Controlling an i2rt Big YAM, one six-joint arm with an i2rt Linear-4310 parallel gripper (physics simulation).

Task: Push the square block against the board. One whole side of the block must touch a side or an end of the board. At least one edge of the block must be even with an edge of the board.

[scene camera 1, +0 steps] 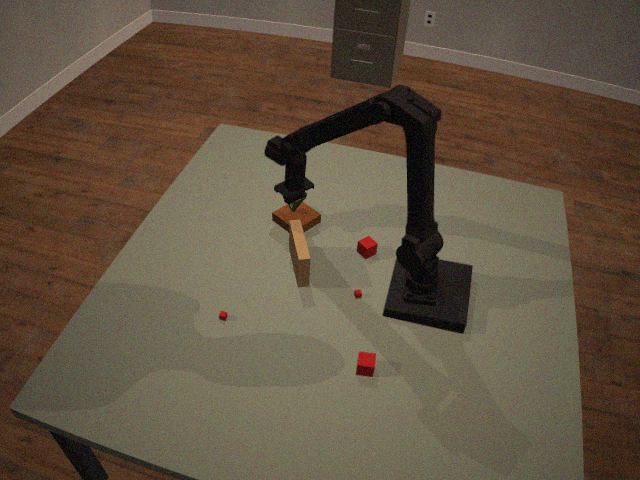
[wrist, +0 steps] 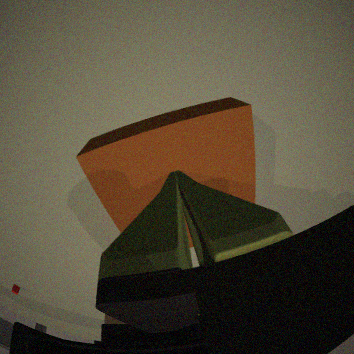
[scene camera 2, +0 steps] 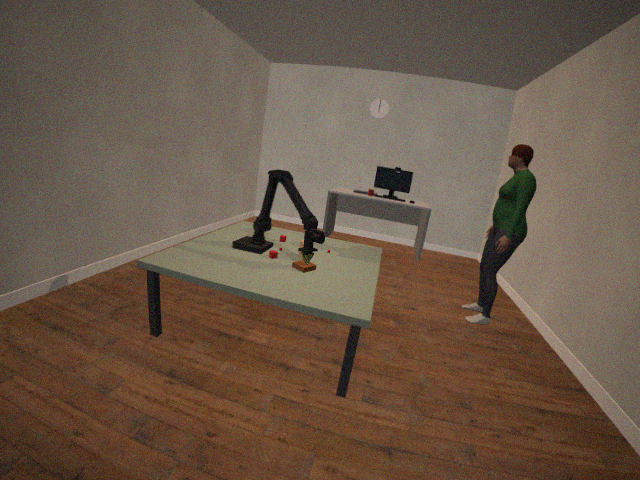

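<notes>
The square block is orange-brown and lies flat on the table. The board is pale wood and stands upright on its long edge, nearer the camera in scene camera 1. Its far end overlaps the block's near corner in that view. The block looks turned at an angle to the board, and no whole side is seen flush against it. Whether they touch is hidden. My gripper is shut and empty, pointing down with its tips over the block's top. Whether the tips touch the block cannot be told.
Two larger red cubes and two tiny red cubes lie on the table. The arm's black base plate stands right of the board in scene camera 1.
</notes>
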